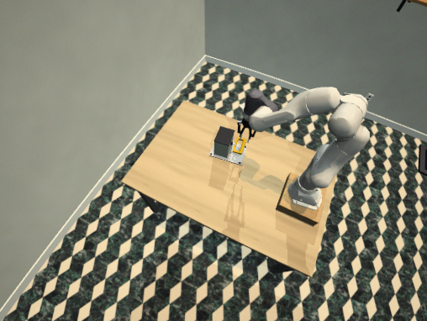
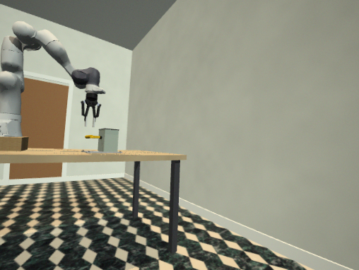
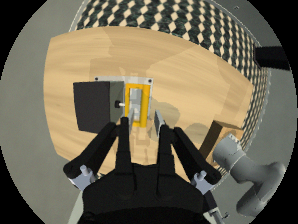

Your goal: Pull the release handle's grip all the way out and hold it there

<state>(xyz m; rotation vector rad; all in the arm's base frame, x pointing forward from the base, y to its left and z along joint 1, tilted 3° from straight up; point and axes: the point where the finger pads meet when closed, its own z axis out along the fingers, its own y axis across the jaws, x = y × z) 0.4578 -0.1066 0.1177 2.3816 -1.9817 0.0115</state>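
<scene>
Now: hand 9 cm short of the plate, 2 cm to the right of it and 20 cm above it.
</scene>
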